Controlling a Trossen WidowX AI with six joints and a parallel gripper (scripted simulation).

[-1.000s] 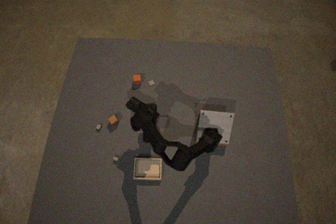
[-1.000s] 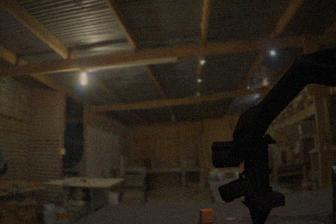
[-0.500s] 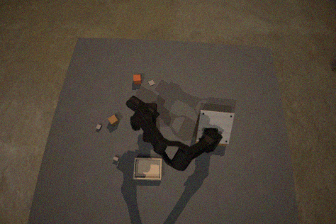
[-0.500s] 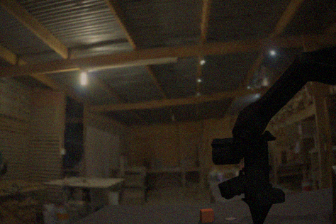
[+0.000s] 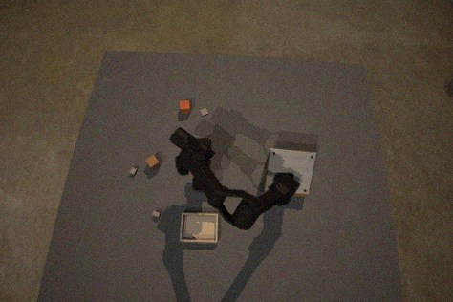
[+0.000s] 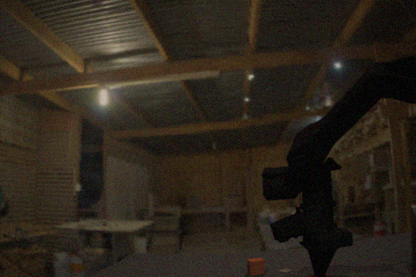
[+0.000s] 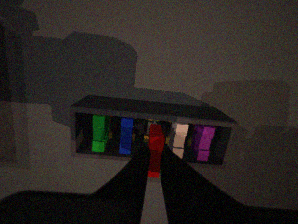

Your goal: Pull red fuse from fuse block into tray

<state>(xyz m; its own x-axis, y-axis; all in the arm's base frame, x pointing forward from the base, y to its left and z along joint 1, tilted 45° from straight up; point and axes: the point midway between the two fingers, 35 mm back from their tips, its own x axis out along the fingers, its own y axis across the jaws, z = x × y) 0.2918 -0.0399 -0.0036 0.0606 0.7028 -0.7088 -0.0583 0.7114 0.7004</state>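
The shallow white tray is 20 cm to the left of my gripper tip and 5 cm below it. The rest, counted from my gripper tip: tan cube 20 cm ahead, 4 cm to the right, 4 cm below; red fuse 1 cm below; grey tile 29 cm to the right, 6 cm below, 2 cm ahead.
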